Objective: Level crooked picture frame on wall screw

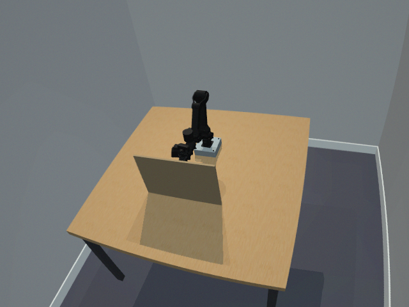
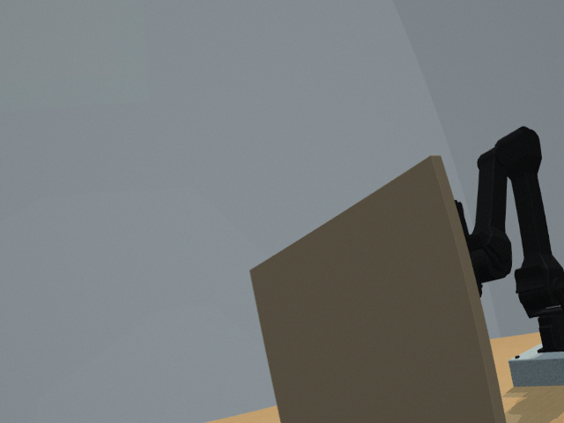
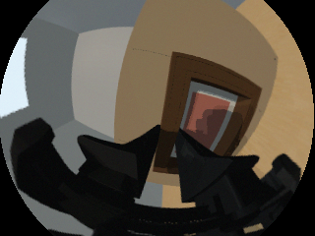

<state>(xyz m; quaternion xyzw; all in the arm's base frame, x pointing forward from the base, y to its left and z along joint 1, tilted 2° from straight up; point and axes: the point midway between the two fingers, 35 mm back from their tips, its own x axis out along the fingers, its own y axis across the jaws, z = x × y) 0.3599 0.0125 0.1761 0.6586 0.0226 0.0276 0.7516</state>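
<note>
Right now my gripper tip is 1 cm short of the picture frame, 1 cm to the left of it and 5 cm above it. The rest, counted from my gripper tip: wall panel: 2 cm ahead, 1 cm to the right, 7 cm below.
</note>
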